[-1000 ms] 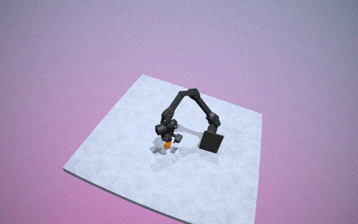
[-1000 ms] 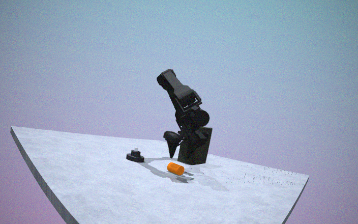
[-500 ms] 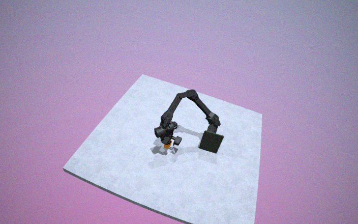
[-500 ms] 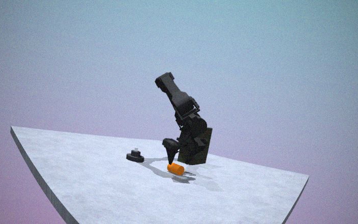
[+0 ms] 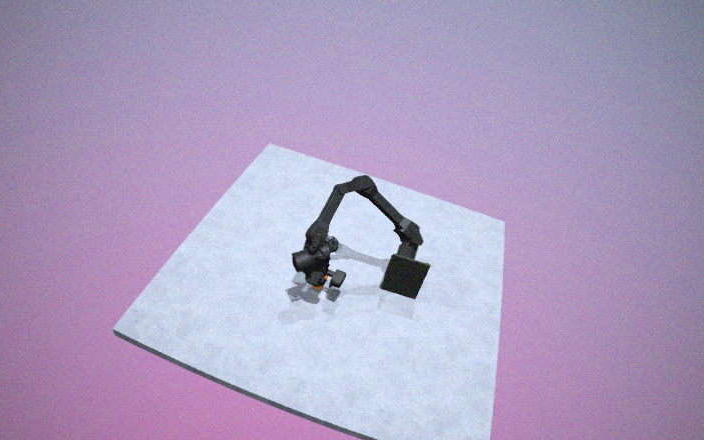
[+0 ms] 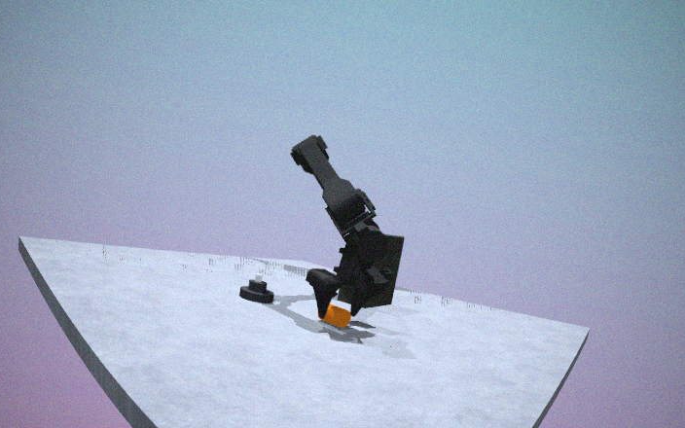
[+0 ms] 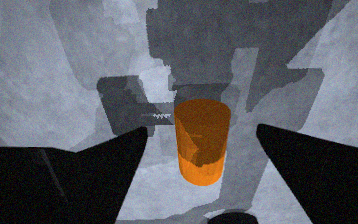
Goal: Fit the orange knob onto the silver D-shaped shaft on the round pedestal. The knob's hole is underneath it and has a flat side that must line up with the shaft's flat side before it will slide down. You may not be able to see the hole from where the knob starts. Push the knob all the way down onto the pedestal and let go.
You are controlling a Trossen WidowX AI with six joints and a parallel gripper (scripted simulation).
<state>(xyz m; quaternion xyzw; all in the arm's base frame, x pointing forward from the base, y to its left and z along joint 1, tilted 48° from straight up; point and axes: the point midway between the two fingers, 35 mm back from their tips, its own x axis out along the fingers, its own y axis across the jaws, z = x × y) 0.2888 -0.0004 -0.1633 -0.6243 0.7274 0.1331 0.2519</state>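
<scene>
Right now the orange knob is right at my gripper tip. Also, from my gripper tip: round pedestal (220 mm to the right, 10 mm ahead, 10 mm above).
</scene>
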